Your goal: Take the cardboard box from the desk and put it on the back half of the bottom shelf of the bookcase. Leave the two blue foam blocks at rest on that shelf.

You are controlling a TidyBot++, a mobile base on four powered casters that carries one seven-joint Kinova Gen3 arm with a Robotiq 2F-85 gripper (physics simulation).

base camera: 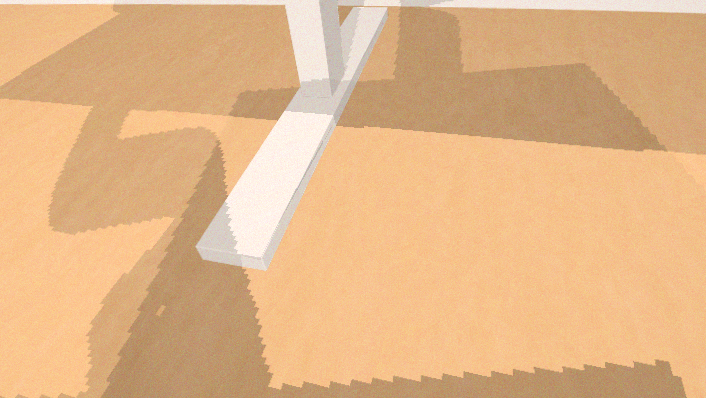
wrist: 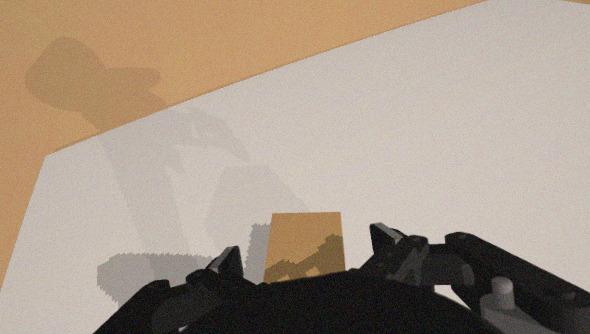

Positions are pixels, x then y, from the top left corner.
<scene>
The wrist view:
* my gripper: 306, 249
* cardboard box: 300, 245
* white desk: 457, 123
</scene>
